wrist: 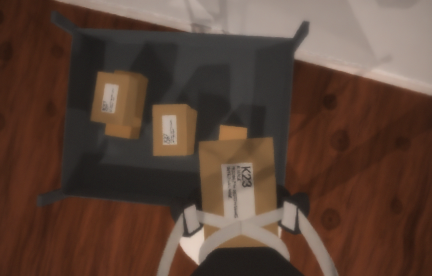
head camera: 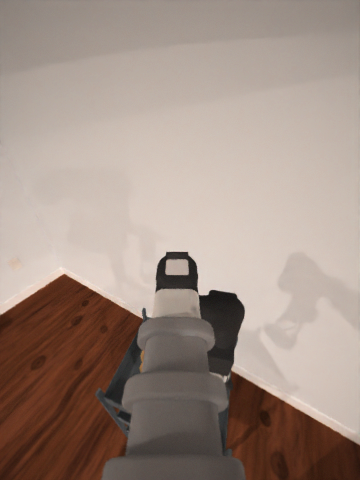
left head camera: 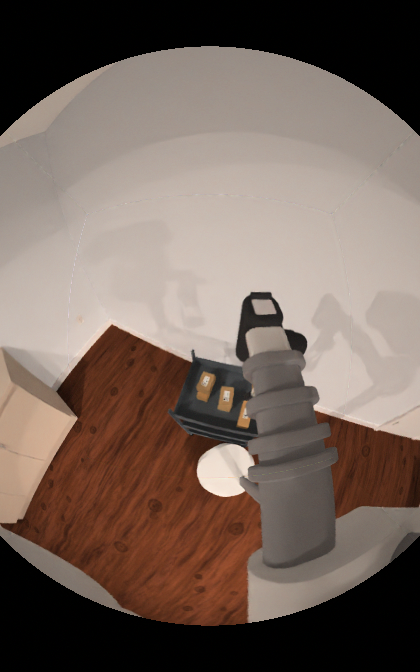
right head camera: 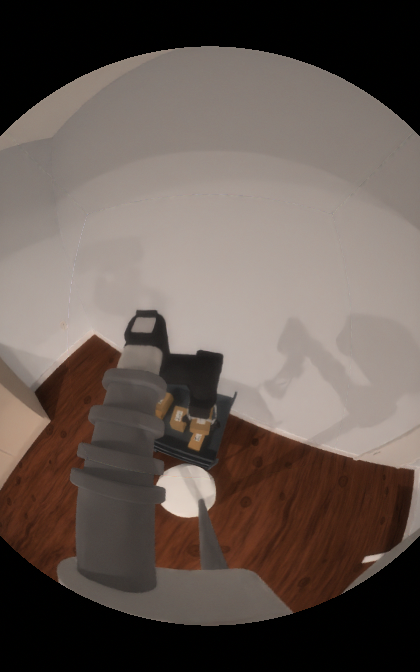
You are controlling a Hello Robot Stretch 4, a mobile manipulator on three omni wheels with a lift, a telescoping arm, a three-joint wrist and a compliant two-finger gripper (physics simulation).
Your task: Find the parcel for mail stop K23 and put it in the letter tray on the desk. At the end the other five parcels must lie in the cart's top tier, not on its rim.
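Frame: origin at the robot's base, x left, y back, z up, level; centimetres.
Seen in the pictures: gripper, fingertip midpoint: (wrist: 238, 201).
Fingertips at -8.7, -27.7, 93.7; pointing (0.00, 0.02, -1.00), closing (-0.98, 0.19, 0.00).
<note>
A point is followed by its place in that frame, as x, y, z.
My gripper (right head camera: 202, 418) (wrist: 238, 201) @(-8.7, -27.7, 93.7) is shut on the brown parcel labelled K23 (right head camera: 200, 427) (wrist: 238, 186) @(-9.1, -29.9, 97.6), its label facing the wrist camera. The parcel hangs above the front right part of the dark blue cart (head camera: 127, 372) @(20.5, -40.5, 63.4) (left head camera: 210, 423) (right head camera: 225, 425) (wrist: 68, 120) @(21.2, -44.8, 69.5). In the cart's top tier lie a stack of parcels (left head camera: 205, 384) (wrist: 105, 107) @(11.2, -44.4, 73.7) at the left, a parcel (left head camera: 226, 398) (right head camera: 178, 418) (wrist: 170, 131) @(0.8, -37.4, 73.5) in the middle with another partly behind it, and a parcel (right head camera: 196, 440) (wrist: 233, 132) @(-9.9, -34.7, 68.6) partly hidden beneath the K23 parcel. Their labels are too blurred to read. The desk and letter tray do not show.
The cart stands close to a pale wall (head camera: 225, 175) @(-17.7, -79.3, 134.8) (left head camera: 210, 250). A round white object (left head camera: 225, 471) (right head camera: 186, 492) is in front of the cart. A beige cabinet (left head camera: 30, 440) (right head camera: 20, 425) stands at the left. Upright posts rise at the cart's corners.
</note>
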